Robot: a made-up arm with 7 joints.
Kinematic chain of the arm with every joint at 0, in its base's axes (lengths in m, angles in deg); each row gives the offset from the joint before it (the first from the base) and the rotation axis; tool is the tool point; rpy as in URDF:
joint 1: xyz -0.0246 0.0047 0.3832 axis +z
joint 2: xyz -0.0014 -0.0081 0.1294 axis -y
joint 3: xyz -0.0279 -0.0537 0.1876 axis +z
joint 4: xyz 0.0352 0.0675 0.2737 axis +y
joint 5: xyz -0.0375 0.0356 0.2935 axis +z
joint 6: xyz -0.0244 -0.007 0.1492 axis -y
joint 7: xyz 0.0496 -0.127 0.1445 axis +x
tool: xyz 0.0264 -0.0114 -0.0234 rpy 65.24 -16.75 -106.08
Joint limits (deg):
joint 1: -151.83..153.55
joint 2: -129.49..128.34
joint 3: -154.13..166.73
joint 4: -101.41..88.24
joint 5: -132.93..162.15
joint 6: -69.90..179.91
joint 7: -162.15..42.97
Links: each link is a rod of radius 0.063 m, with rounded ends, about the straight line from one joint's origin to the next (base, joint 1, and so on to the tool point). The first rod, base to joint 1, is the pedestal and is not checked.
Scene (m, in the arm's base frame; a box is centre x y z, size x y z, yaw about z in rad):
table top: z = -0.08
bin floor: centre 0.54 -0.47 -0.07 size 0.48 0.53 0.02 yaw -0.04
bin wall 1: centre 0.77 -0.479 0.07 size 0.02 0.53 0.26 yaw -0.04
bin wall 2: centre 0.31 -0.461 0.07 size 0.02 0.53 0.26 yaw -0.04
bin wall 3: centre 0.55 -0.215 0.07 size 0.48 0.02 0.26 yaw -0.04
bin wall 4: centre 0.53 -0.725 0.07 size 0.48 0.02 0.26 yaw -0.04
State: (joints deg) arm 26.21 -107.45 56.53 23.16 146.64 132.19 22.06
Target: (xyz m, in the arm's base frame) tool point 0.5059 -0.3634 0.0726
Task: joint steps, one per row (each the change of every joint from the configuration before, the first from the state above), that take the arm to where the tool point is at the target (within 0.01 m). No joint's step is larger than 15 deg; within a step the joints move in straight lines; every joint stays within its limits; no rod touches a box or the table.
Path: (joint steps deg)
1: -13.61 5.94 -3.76 5.15 -3.47 4.85 0.30
2: -13.62 5.94 -3.76 5.14 -3.46 4.84 0.29
3: -13.61 5.94 -3.76 5.15 -3.47 4.85 0.30
4: -13.62 5.94 -3.76 5.15 -3.46 4.84 0.30
5: -13.61 5.94 -3.76 5.14 -3.47 4.85 0.30
6: -13.62 5.94 -3.76 5.15 -3.46 4.84 0.29
7: 3.03 -10.12 -3.76 -7.71 -0.47 -5.40 0.11
8: 3.04 -10.12 -3.75 -7.71 -0.48 -5.40 0.10
9: 3.03 -10.12 -3.75 -7.71 -0.47 -5.41 0.11

